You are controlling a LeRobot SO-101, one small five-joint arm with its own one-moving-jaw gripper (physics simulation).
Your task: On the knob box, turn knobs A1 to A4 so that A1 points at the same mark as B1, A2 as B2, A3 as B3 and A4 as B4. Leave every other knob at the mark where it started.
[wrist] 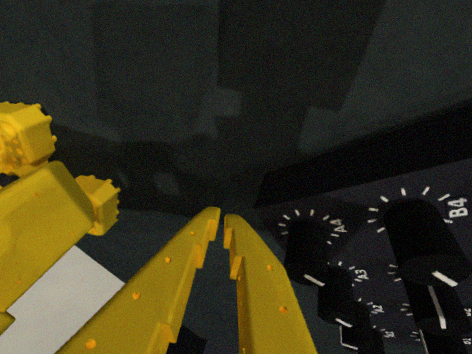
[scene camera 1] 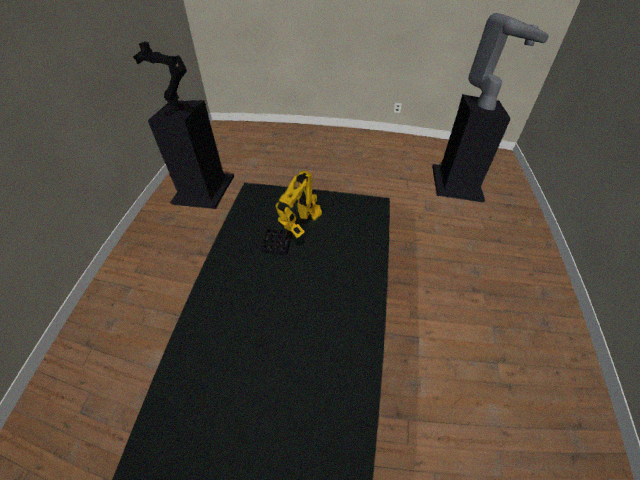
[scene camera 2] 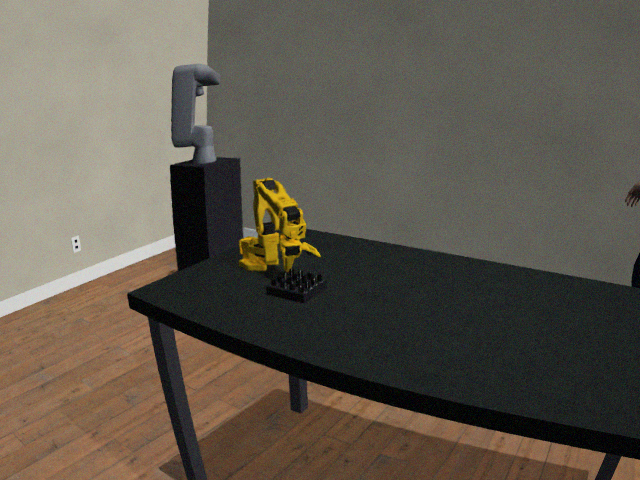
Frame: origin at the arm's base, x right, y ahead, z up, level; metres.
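Where they show: hand, its tool point: (wrist: 218, 220) (scene camera 2: 286, 270); arm's base, origin of its link: (wrist: 70, 162) (scene camera 1: 309, 215) (scene camera 2: 264, 265).
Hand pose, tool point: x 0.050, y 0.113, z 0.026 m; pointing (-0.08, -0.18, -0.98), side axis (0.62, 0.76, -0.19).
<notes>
Each offset is from my tool point to the top centre of the thing. Level surfaces: height alone.
The dark knob box @(dx +0.052, dy +0.069, dz +0.012 m) (scene camera 1: 276, 241) (scene camera 2: 286, 295) (wrist: 360, 207) sits on the table in front of the arm. My gripper (scene camera 2: 287, 270) (wrist: 222, 214) is shut and empty, pointing down beside the box's near edge, left of knob A4 in the wrist view. Knob A4 @(dx +0.014, dy +0.027, dz +0.012 m) (wrist: 303, 245) and knob A3 @(dx +0.040, dy +0.028, dz +0.012 m) (wrist: 336, 295) have white pointer lines slanting down to the right. Knob B4 @(dx +0.012, dy +0.054, dz +0.012 m) (wrist: 415, 230) has a similar slant; the knob behind it in column B @(dx +0.039, dy +0.055, dz +0.012 m) (wrist: 436, 312) has a steeper line. The pointers of A2 and A1 are not clear. The other columns are outside the wrist view.
The black table top @(dz -0.026 m) (scene camera 1: 268, 351) (scene camera 2: 392, 330) extends away from the arm past the box. The yellow arm (scene camera 1: 305, 193) (scene camera 2: 268, 206) stands at the table's end. A grey arm (scene camera 1: 485, 56) (scene camera 2: 183, 105) and a black arm (scene camera 1: 173, 72) stand on dark pedestals off the table.
</notes>
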